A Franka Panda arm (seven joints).
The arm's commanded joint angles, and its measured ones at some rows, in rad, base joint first. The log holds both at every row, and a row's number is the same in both.
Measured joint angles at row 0:
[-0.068 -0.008 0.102 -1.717 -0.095 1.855 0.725]
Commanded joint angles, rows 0 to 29:
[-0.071 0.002 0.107 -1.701 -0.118 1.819 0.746]
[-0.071 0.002 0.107 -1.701 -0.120 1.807 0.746]
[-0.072 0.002 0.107 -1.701 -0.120 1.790 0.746]
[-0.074 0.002 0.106 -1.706 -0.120 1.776 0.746]
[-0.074 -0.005 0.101 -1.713 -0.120 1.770 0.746]
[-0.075 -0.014 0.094 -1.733 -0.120 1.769 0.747]
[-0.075 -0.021 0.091 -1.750 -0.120 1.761 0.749]
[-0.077 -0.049 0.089 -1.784 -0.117 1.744 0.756]
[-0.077 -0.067 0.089 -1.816 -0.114 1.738 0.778]
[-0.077 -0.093 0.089 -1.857 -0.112 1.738 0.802]
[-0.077 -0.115 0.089 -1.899 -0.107 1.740 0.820]
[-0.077 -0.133 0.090 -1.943 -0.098 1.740 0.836]
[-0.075 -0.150 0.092 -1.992 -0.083 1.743 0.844]
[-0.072 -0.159 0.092 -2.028 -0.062 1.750 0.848]
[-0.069 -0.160 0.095 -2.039 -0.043 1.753 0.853]
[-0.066 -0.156 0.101 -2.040 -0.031 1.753 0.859]
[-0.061 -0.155 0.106 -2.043 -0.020 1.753 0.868]
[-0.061 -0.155 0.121 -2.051 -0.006 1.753 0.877]
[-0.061 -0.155 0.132 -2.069 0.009 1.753 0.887]
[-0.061 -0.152 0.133 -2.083 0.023 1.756 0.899]
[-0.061 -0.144 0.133 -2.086 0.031 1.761 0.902]
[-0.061 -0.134 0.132 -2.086 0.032 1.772 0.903]
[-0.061 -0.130 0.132 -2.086 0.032 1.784 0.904]
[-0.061 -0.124 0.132 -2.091 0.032 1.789 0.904]
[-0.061 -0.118 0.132 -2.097 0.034 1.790 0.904]
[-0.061 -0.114 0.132 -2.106 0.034 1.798 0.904]
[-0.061 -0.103 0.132 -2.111 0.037 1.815 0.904]
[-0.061 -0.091 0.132 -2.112 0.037 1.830 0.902]
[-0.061 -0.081 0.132 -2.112 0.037 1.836 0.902]
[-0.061 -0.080 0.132 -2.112 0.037 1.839 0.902]
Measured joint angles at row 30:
[-0.059 -0.095 0.128 -2.105 0.021 1.809 0.888]
